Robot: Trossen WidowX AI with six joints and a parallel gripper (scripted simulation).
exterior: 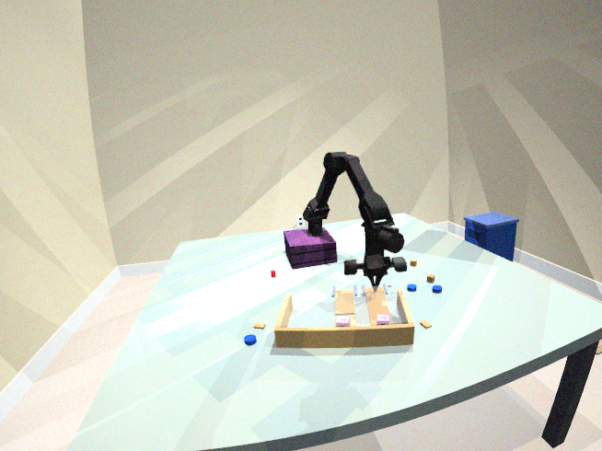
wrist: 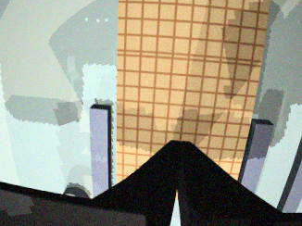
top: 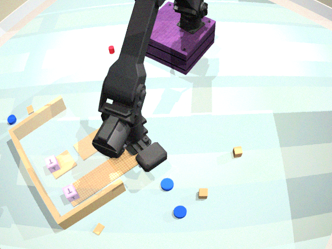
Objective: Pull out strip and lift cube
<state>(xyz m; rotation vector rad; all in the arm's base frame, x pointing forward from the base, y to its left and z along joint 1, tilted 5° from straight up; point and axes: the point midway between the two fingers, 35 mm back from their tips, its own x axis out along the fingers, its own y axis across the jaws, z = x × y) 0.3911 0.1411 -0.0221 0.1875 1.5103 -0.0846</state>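
The orange gridded strip is 90 mm ahead of my gripper tip and 20 mm to the right of it.
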